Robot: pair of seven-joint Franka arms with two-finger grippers.
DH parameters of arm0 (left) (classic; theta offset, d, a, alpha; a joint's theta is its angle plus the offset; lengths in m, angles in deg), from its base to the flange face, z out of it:
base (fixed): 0 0 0 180
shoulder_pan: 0 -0.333 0 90
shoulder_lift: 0 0 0 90
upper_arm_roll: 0 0.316 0.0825 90
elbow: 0 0 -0.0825 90
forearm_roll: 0 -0.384 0 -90
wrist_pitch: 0 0 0.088 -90
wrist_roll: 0 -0.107 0 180
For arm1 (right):
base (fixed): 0 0 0 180
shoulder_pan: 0 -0.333 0 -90
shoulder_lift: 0 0 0 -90
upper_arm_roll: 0 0.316 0.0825 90
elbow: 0 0 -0.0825 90
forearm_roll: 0 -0.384 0 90
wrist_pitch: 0 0 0.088 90
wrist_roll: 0 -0.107 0 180
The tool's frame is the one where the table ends.
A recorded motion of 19 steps. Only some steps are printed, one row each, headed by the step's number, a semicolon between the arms.
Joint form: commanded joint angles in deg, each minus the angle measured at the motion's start. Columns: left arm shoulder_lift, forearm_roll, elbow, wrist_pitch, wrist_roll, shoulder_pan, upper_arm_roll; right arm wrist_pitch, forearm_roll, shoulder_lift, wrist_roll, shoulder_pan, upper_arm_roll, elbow.
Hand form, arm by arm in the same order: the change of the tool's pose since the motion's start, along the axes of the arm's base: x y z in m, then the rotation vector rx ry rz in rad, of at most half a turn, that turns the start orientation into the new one. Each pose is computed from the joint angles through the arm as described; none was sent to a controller.
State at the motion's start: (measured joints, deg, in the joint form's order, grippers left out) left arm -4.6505 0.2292 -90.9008 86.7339 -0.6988 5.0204 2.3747; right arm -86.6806 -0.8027 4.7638 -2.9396 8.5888 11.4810 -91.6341
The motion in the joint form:
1: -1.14 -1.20 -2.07 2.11 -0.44 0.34 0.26; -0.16 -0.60 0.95 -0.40 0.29 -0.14 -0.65
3: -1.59 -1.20 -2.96 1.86 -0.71 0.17 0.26; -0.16 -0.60 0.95 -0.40 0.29 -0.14 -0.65
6: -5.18 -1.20 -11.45 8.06 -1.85 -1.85 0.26; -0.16 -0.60 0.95 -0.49 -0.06 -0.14 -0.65
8: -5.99 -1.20 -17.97 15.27 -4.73 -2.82 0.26; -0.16 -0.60 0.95 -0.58 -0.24 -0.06 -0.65
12: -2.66 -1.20 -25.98 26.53 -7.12 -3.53 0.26; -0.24 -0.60 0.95 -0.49 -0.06 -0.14 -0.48
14: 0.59 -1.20 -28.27 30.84 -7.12 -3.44 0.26; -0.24 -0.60 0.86 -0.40 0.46 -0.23 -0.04
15: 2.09 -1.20 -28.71 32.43 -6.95 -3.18 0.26; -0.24 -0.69 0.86 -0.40 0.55 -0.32 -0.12
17: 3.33 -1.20 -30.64 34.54 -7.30 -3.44 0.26; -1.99 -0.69 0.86 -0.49 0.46 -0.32 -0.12
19: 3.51 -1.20 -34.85 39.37 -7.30 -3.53 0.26; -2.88 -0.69 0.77 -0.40 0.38 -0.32 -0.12
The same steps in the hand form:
1: -0.0024 0.0020 -0.0032 0.0188 -0.0214 -0.0081; -0.0048 -0.0021 0.0034 0.0077 -0.0074 -0.0141
3: -0.0054 0.0038 -0.0069 0.0190 -0.0094 -0.0100; -0.0048 -0.0021 0.0034 0.0077 -0.0074 -0.0141
6: -0.0159 0.0224 -0.0353 0.0163 -0.0316 0.0035; -0.0050 0.0011 0.0034 0.0078 -0.0074 -0.0096
8: -0.0133 0.0306 -0.0714 0.0175 -0.0576 -0.0316; -0.0051 0.0035 0.0034 0.0076 -0.0073 -0.0066
12: 0.0029 0.0360 -0.1509 0.0210 -0.0560 -0.0638; -0.0048 0.0011 0.0049 0.0080 -0.0117 -0.0095
14: 0.0123 0.0347 -0.1932 0.0220 -0.0346 -0.0667; -0.0040 -0.0044 0.0077 0.0087 -0.0179 -0.0184
15: 0.0169 0.0321 -0.2083 0.0225 -0.0285 -0.0687; -0.0039 -0.0060 0.0071 0.0103 -0.0165 -0.0215
17: 0.0156 0.0344 -0.2323 0.0224 -0.0099 -0.0710; -0.0008 -0.0050 0.0099 0.0118 -0.0470 -0.0215
19: 0.0070 0.0348 -0.2601 0.0222 -0.0176 -0.0705; 0.0013 -0.0043 0.0105 0.0128 -0.0609 -0.0186

